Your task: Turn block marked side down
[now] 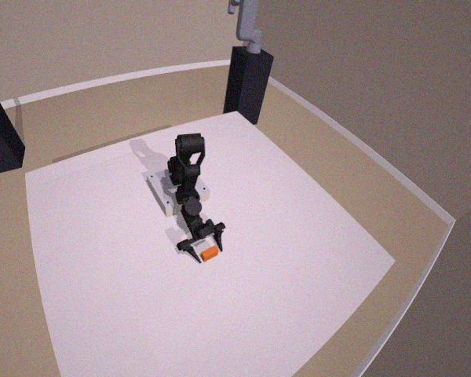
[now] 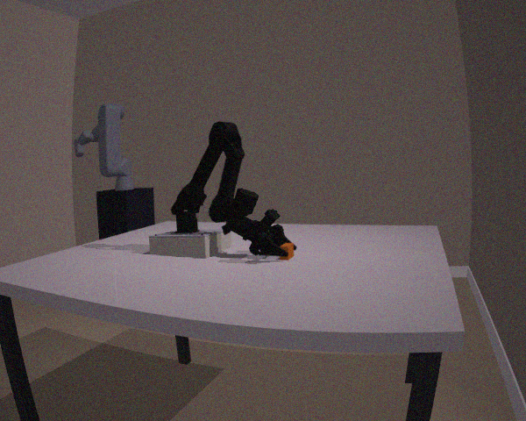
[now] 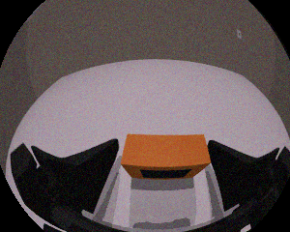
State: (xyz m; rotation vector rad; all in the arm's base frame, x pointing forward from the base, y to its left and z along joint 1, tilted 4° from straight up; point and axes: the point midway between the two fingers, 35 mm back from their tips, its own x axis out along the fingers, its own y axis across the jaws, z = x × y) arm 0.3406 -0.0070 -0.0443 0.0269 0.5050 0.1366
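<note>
Right now the orange block is 20 mm behind my gripper tip.
</note>
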